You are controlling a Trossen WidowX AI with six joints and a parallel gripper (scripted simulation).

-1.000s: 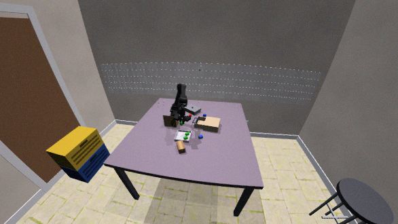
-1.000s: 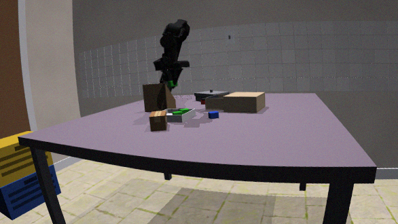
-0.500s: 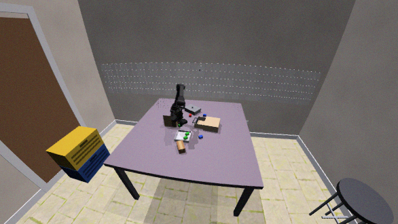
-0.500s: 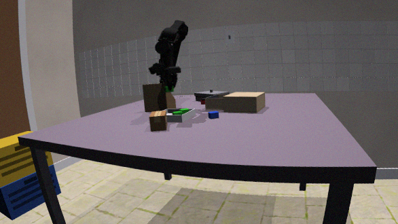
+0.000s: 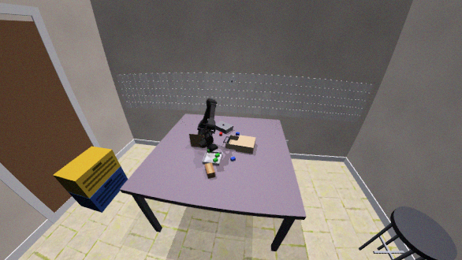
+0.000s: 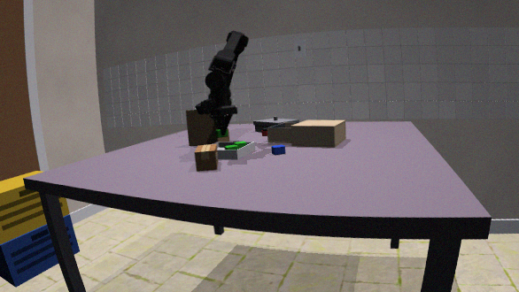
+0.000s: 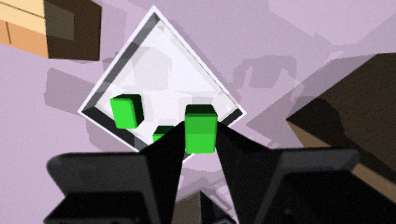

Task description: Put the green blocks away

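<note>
Right now the tray is 3 cm ahead of my hand, 3 cm to the right of it and 8 cm below it. The rest, counted from my hand: small brown box: 7 cm ahead, 18 cm to the right, 6 cm below; red block: 1 cm behind, 36 cm to the left, 8 cm below; flat lid: 2 cm behind, 49 cm to the left, 4 cm below.
</note>
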